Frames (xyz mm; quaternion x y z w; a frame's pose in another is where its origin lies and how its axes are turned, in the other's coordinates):
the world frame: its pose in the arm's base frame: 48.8 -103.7 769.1 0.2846 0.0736 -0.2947 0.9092
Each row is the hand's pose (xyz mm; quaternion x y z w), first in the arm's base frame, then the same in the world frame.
Working: the arm's base frame: its pose in the world frame: 140.9 -324.0 -692.7 -0.2846 -0.0736 0.2947 0.9092

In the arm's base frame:
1: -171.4 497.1 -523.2 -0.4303 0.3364 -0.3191 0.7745
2: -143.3 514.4 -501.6 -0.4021 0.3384 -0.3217 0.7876
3: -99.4 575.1 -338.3 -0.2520 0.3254 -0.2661 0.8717
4: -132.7 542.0 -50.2 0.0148 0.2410 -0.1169 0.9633
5: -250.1 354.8 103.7 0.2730 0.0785 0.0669 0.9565
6: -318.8 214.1 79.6 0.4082 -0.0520 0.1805 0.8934
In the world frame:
1: -86.6 -340.9 -1398.5 -0.6873 0.0312 -0.1893 0.7005
2: -78.8 -303.0 -1391.3 -0.6658 0.0397 -0.1863 0.7214
3: -122.2 -159.8 -1291.7 -0.5535 0.0817 -0.0962 0.8232
4: -219.9 -64.4 -1033.7 -0.3231 0.1193 0.1101 0.9323
5: -269.6 -183.7 -797.4 -0.0521 0.1005 0.3405 0.9334
6: -248.8 -328.3 -736.1 0.1189 0.0586 0.4722 0.8714

